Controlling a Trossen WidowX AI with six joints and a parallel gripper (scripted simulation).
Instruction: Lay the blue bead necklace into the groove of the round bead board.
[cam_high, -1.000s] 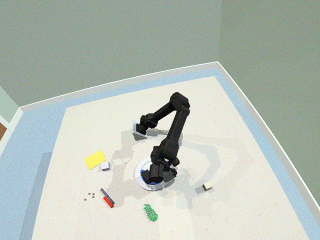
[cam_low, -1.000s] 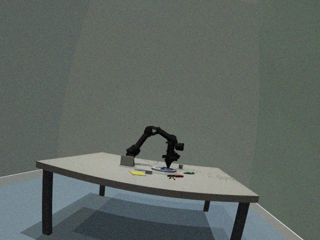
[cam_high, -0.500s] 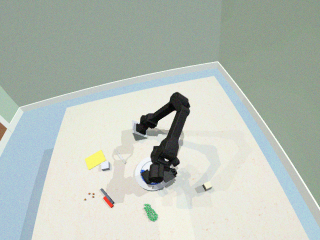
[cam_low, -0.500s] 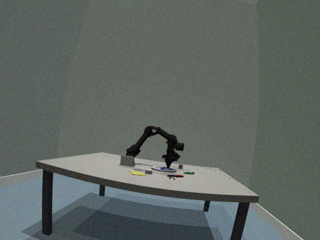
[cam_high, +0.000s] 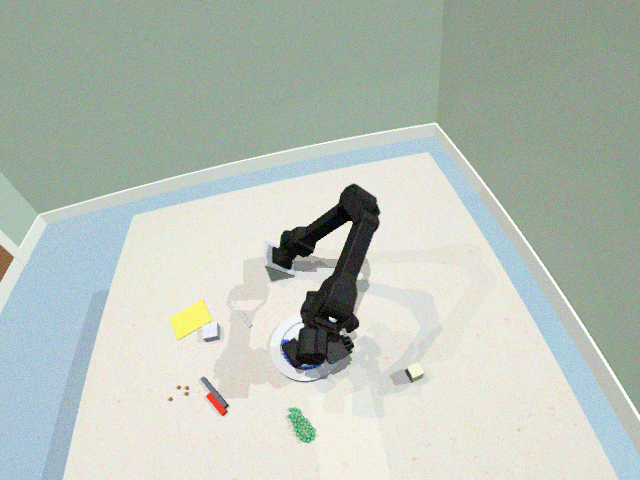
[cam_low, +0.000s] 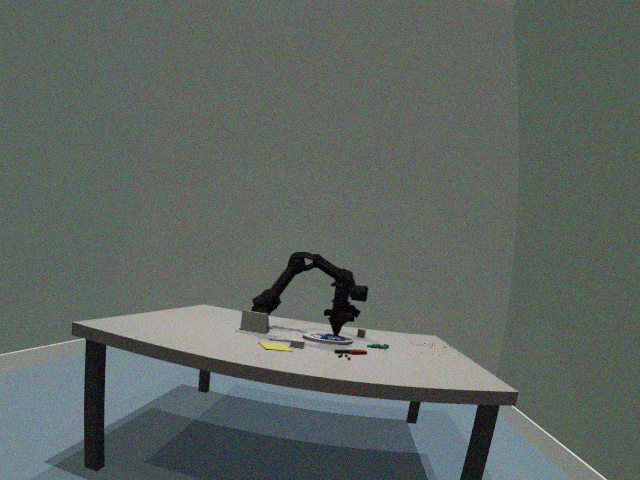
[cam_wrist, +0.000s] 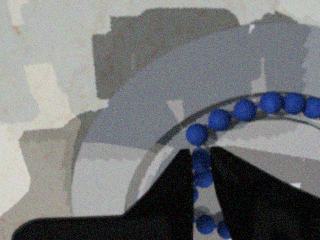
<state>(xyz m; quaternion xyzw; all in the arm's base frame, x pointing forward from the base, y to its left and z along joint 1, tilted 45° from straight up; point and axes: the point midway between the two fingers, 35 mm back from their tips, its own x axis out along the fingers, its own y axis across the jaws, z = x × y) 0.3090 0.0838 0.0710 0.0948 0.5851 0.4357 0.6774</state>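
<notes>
Now: gripper tip 50 mm to the left of the round bead board, 30 mm past it and 10 mm above it. From my gripper tip the other things lie so: grey tool 290 mm to the right, 100 mm ahead, 10 mm below; cream cube 210 mm to the left, 90 mm ahead; stick 240 mm to the right, 160 mm behind, 20 mm below.
</notes>
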